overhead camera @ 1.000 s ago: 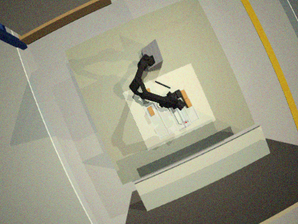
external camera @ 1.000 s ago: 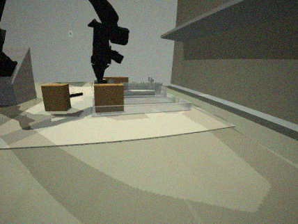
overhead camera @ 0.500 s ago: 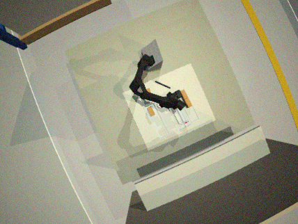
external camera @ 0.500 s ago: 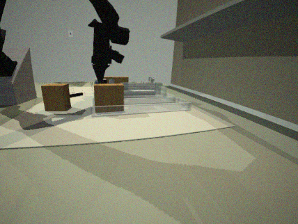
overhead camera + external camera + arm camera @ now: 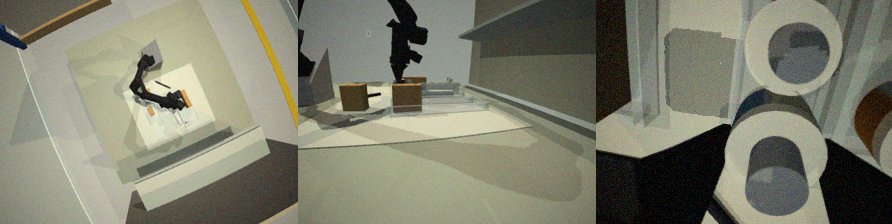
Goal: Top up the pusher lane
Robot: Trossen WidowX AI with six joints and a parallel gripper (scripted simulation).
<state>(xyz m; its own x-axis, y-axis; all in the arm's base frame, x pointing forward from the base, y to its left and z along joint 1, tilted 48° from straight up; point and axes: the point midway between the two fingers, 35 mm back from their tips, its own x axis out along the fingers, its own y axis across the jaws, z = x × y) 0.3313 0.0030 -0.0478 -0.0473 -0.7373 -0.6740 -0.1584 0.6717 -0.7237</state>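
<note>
Right now my gripper tip is 15 cm short of the pusher lane, 4 cm to the right of it and 4 cm above it. The rest, counted from my gripper tip: shelf wall (62 cm ahead, 34 cm above, 4 cm to the left).
</note>
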